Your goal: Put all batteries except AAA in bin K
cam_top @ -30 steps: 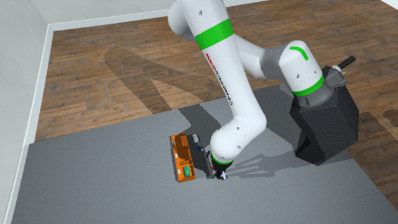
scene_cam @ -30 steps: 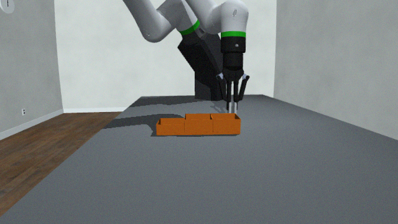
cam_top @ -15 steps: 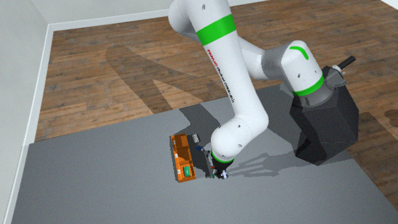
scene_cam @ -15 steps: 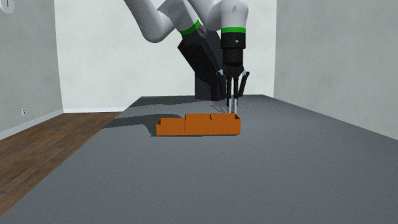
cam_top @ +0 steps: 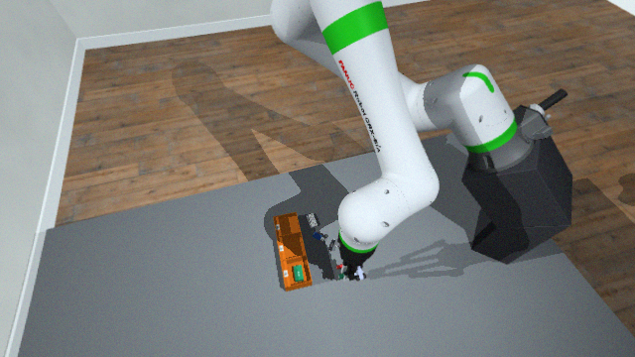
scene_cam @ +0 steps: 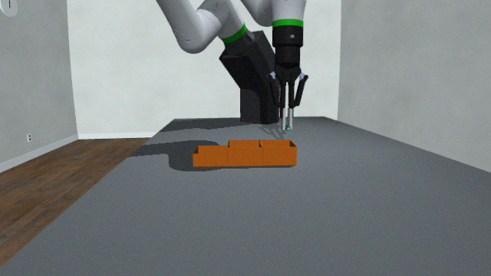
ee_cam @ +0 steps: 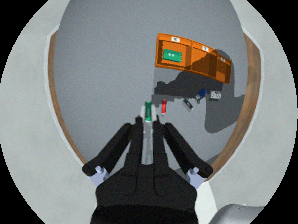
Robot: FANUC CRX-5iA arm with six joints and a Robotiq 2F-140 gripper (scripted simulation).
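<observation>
The green block is 130 mm ahead of my hand, 90 mm to the right of it and 70 mm below it. Round my hand: red battery 80 mm below, 40 mm to the right, 20 mm behind; then dark battery 120 mm to the right, 80 mm below, 20 mm behind; then green battery 30 mm below.
</observation>
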